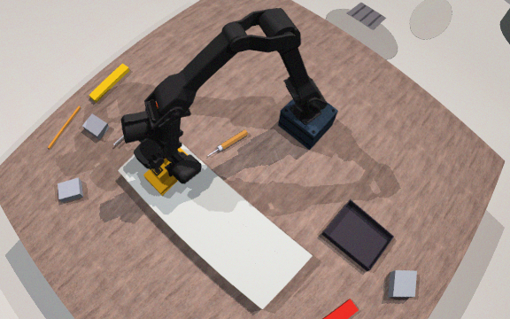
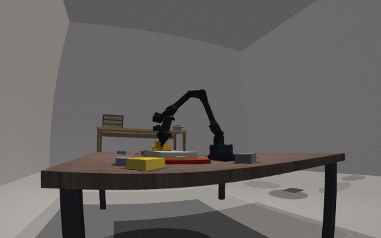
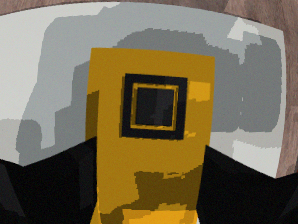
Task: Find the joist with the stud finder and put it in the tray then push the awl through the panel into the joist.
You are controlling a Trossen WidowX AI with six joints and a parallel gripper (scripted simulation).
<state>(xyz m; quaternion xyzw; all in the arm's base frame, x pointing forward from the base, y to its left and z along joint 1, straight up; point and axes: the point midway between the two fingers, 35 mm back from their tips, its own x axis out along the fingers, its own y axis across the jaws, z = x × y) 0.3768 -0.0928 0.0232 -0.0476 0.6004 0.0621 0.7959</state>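
Right now the dark tray is 430 mm to the left of my gripper tip, 290 mm behind it and 50 mm below it. Also, from my gripper tip: square indicator: 30 mm above, 20 mm ahead; then yellow stud finder: 20 mm above, 10 mm ahead; then awl: 170 mm behind, 60 mm below, 10 mm to the left.
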